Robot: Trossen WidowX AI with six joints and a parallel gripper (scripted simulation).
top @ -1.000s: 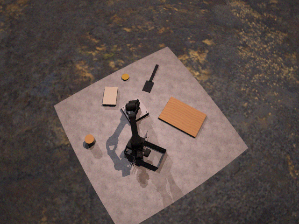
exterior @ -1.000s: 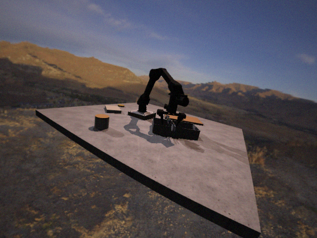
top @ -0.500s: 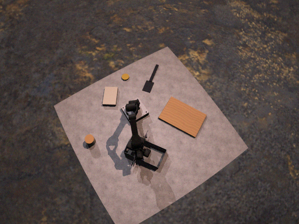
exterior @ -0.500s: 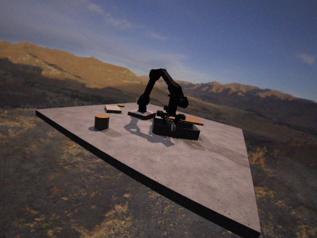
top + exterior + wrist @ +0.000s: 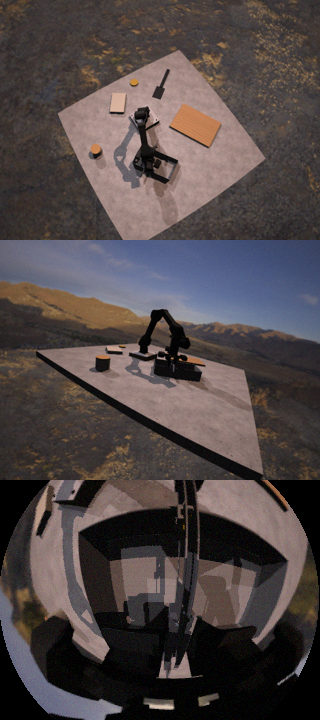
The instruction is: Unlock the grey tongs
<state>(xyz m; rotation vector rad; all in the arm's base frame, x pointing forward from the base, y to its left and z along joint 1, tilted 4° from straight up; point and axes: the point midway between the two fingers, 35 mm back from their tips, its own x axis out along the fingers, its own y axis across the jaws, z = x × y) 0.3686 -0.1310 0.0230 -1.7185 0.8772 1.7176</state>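
My gripper tip is now 5 cm to the right of the roasting tin and 2 cm short of it. Round my gripper tip: wooden board: 47 cm to the left, 13 cm behind, 2 cm below; then pale flat block: 58 cm behind, 2 cm to the right, 2 cm below; then black spatula: 59 cm behind, 39 cm to the left, 3 cm below.
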